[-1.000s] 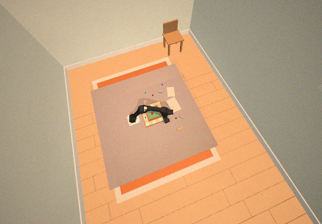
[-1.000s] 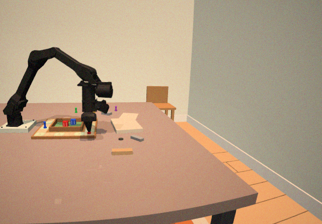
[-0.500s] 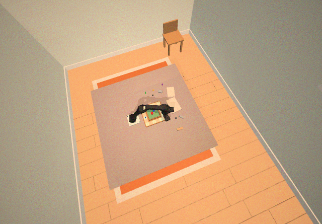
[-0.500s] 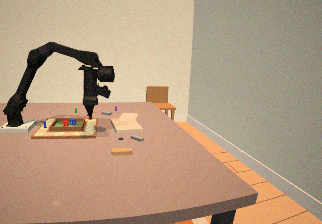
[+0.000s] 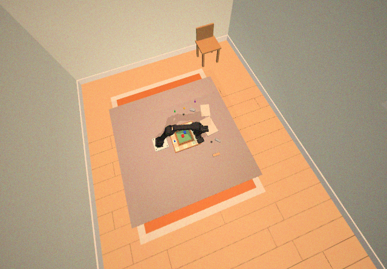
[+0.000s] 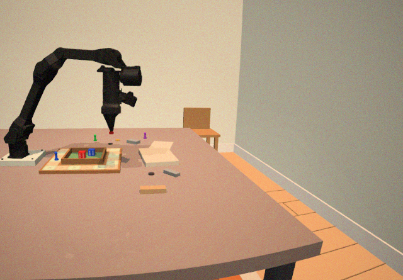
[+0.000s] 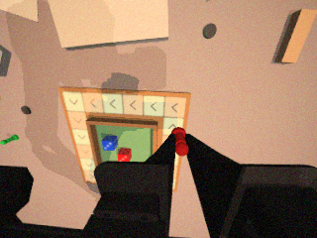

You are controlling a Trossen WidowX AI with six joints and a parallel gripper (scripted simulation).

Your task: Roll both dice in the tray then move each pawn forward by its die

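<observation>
My gripper tip is now 24 cm past the blue pawn, 5 cm to the right of it and 12 cm above it. Also, from my gripper tip: wooden block (16 cm ahead, 18 cm to the right, 14 cm below); then green tray (13 cm behind, 9 cm to the left, 14 cm below); then red pawn (1 cm above).
</observation>
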